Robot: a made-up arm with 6 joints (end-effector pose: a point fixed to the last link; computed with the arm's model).
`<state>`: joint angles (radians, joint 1 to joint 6).
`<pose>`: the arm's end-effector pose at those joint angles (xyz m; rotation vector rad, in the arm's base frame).
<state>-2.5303 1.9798 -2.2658 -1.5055 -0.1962 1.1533</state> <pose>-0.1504 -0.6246 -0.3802 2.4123 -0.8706 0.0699</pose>
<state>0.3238 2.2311 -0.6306 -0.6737 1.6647 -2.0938</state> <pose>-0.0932 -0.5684 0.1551 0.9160 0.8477 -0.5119</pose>
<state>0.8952 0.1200 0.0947 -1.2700 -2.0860 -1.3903</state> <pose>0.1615 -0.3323 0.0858 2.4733 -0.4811 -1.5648</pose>
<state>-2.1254 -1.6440 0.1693 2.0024 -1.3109 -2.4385</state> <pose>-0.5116 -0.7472 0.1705 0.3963 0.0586 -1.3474</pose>
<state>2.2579 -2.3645 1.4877 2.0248 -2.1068 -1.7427</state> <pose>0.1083 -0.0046 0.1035 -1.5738 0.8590 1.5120</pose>
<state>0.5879 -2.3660 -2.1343 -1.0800 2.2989 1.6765</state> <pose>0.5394 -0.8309 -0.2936 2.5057 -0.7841 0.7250</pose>
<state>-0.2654 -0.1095 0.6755 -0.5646 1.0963 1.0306</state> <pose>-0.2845 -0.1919 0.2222 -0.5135 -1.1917 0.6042</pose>
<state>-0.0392 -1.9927 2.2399 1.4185 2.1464 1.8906</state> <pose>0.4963 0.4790 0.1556 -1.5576 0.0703 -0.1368</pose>
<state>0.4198 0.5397 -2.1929 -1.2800 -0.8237 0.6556</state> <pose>0.0971 -0.6714 0.1569 0.0709 2.0840 -1.6256</pose>
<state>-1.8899 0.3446 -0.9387 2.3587 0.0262 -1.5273</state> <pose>0.1348 -0.4711 -0.4069 -0.6239 2.5906 1.3928</pose>
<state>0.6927 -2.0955 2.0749 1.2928 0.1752 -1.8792</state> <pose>0.4653 -0.2000 -0.0110 -2.1542 1.8691 0.9890</pose>
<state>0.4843 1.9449 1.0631 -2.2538 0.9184 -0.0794</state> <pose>-0.0582 -0.2660 0.6333 0.1496 0.1411 1.8640</pose>
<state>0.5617 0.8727 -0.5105 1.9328 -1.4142 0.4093</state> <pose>0.4657 -0.2631 0.4755 2.4497 1.2804 1.0153</pose>
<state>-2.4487 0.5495 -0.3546 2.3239 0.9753 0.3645</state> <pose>0.1611 -0.5452 0.2082 0.0242 -0.2031 -2.0491</pose>
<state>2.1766 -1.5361 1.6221 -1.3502 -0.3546 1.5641</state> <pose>-0.0694 -0.6628 -0.1146 -2.0258 2.1947 -0.7268</pose>
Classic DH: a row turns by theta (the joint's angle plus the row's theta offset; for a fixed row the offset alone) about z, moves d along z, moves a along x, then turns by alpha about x. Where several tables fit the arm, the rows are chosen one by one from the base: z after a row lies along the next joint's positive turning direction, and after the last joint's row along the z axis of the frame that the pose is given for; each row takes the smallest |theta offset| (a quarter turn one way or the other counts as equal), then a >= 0, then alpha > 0; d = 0 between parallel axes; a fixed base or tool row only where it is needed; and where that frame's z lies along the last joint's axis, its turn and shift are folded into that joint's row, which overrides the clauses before.
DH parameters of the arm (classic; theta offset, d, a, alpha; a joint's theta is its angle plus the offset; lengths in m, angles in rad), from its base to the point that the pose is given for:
base (fixed): 0 0.16 0 1.5708
joint 1: 1.5708 0.3221 0.1043 -1.5708
joint 2: 0 -0.2313 0.0545 1.5708
joint 3: 0 0.1224 -0.034 -1.5708
joint 4: -1.5708 0.0842 0.1015 -1.5708
joint 5: 0 -0.2044 -0.3141 1.5708
joint 6: 0 -0.1708 0.0831 -1.5708
tool (fixed): 1.5708 0.3629 0 0

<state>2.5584 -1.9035 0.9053 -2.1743 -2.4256 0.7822</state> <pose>-0.8052 -0.1609 0.3402 -0.9493 -0.1453 2.0204</pose>
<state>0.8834 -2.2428 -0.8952 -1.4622 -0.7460 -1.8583</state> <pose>-0.2893 -0.3453 0.4220 -1.0684 -2.1639 0.6766</pose>
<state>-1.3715 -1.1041 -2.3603 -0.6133 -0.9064 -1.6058</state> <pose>0.1087 -0.7282 0.2452 0.7706 -2.1066 1.5533</pose>
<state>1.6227 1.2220 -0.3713 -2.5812 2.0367 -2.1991</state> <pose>-0.1709 0.1848 0.3155 -0.3430 0.4637 2.7147</pose>
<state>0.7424 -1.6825 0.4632 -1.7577 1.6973 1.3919</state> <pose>-0.3685 0.0005 -0.0729 -1.9442 2.0006 1.3777</pose>
